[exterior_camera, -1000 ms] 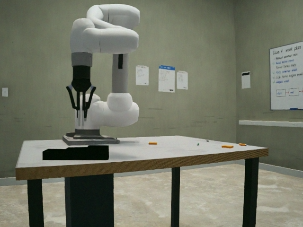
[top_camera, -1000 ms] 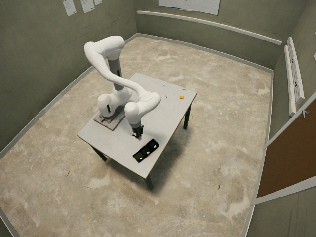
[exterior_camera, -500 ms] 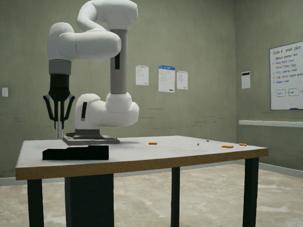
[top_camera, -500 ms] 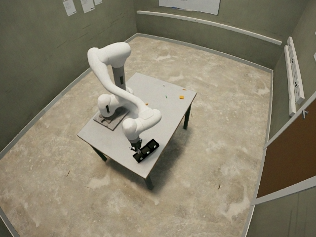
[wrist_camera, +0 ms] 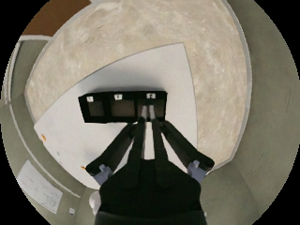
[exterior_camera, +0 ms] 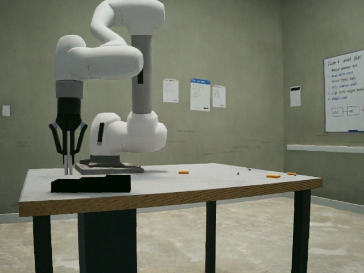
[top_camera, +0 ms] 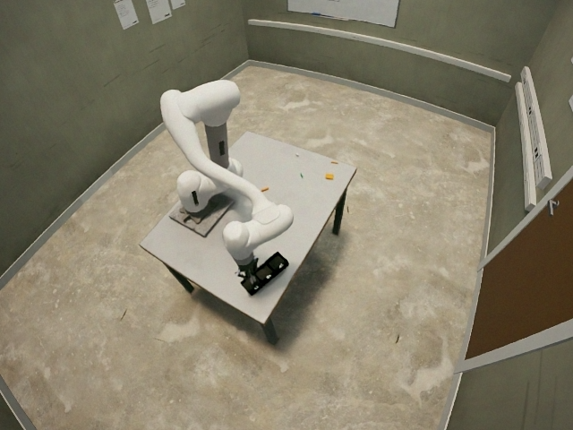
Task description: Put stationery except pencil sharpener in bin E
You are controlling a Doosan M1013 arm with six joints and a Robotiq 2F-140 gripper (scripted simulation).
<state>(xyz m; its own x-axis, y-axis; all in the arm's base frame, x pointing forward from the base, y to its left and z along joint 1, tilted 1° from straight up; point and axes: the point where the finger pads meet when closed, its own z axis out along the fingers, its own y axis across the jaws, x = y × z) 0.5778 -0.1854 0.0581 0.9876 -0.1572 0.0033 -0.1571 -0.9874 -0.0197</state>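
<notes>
My gripper is now 20 mm short of the black bin, 80 mm to the right of it and 60 mm above it. Also, from my hand: green piece (210 mm behind, 760 mm to the left, 80 mm below); orange object (50 mm behind, 850 mm to the left, 80 mm below).
</notes>
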